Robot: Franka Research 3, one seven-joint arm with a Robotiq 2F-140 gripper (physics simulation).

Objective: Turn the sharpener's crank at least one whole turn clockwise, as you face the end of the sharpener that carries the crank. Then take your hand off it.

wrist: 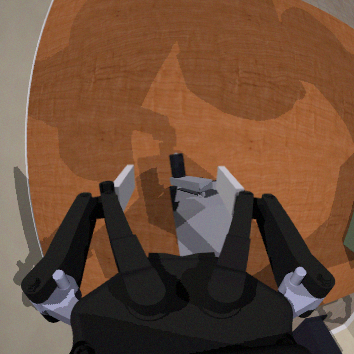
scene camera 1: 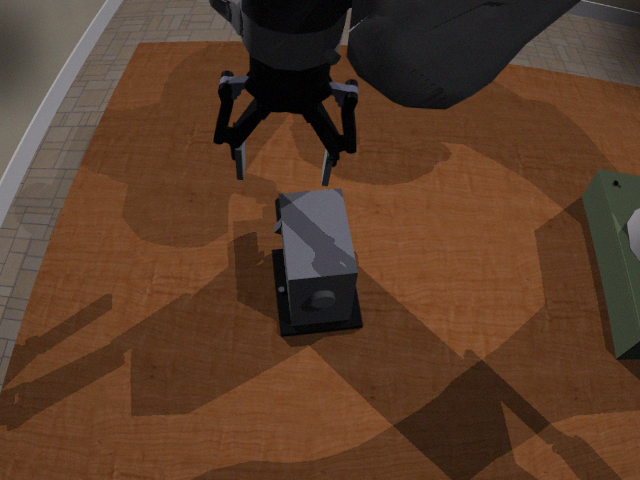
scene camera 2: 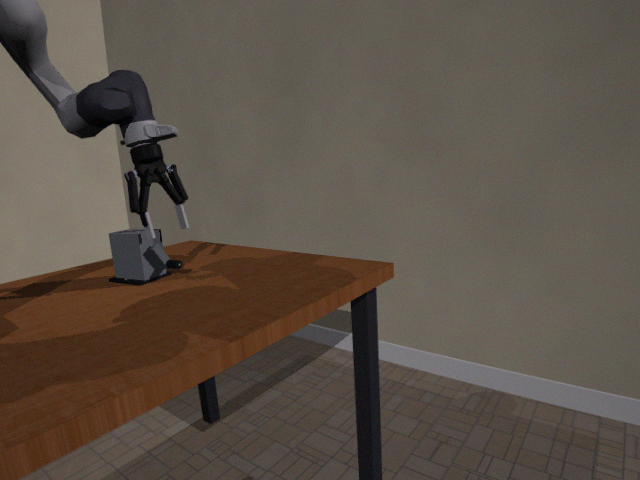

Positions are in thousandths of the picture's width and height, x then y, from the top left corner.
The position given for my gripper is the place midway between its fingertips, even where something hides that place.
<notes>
I see my gripper (scene camera 1: 443,361) and a grey sharpener (scene camera 1: 493,570).
My gripper shows as well in the wrist view (wrist: 496,499) and in scene camera 2 (scene camera 2: 265,486). The grey sharpener also shows in the wrist view (wrist: 569,620) and in scene camera 2 (scene camera 2: 215,543).
</notes>
